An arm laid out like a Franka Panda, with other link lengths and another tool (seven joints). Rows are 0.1 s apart.
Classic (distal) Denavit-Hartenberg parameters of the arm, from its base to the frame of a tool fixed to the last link. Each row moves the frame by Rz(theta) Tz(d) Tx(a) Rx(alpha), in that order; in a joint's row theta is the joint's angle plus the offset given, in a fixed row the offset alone. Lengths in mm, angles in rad.
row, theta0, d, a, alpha
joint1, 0, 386.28, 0, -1.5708
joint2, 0, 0, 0, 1.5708
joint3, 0, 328.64, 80.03, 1.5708
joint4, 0, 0, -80.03, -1.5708
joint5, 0, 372.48, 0, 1.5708
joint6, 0, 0, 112.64, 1.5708
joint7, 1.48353, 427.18, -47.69, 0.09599
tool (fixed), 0, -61.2, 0, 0
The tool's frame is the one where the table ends.
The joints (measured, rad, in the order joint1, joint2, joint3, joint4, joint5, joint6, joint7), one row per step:
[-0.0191, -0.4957, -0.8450, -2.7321, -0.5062, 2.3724, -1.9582]
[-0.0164, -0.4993, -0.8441, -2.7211, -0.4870, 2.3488, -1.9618]
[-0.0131, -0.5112, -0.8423, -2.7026, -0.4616, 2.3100, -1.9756]
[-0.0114, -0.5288, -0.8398, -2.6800, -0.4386, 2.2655, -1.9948]
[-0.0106, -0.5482, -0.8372, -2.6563, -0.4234, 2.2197, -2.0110]
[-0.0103, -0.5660, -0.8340, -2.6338, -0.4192, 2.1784, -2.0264]
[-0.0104, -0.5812, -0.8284, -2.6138, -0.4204, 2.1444, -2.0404]
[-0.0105, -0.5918, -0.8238, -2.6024, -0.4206, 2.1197, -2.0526]
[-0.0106, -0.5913, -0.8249, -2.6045, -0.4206, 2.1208, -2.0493]
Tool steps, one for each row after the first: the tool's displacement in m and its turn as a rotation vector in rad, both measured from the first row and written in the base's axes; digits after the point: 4 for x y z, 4 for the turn. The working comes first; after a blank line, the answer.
Tool pose at each row, in the base's axes (x y z in m, rotation vector in rad; the steps are taken from these numbers as rounded here):
[0.2347, -0.2920, 0.1361, -3.0665, -0.0583, -0.0698]
[0.2335, -0.2896, 0.1388, -3.0520, -0.0425, -0.0635]
[0.2325, -0.2871, 0.1452, -3.0317, -0.0353, -0.0600]
[0.2319, -0.2860, 0.1543, -3.0121, -0.0373, -0.0615]
[0.2306, -0.2864, 0.1644, -2.9970, -0.0420, -0.0623]
[0.2285, -0.2891, 0.1743, -2.9904, -0.0563, -0.0597]
[0.2272, -0.2928, 0.1838, -2.9905, -0.0764, -0.0569]
[0.2254, -0.2938, 0.1895, -2.9881, -0.0955, -0.0514]
[0.2248, -0.2930, 0.1885, -2.9868, -0.0900, -0.0502]

[-0.0012, 0.0024, 0.0027, 0.0150, 0.0046, -0.0097]
[-0.0022, 0.0049, 0.0091, 0.0355, 0.0071, -0.0137]
[-0.0028, 0.0060, 0.0182, 0.0551, 0.0062, -0.0118]
[-0.0041, 0.0056, 0.0283, 0.0700, 0.0056, -0.0082]
[-0.0062, 0.0029, 0.0382, 0.0762, 0.0070, 0.0016]
[-0.0075, -0.0008, 0.0477, 0.0754, 0.0084, 0.0150]
[-0.0093, -0.0018, 0.0534, 0.0770, 0.0116, 0.0280]
[-0.0099, -0.0010, 0.0524, 0.0785, 0.0125, 0.0244]

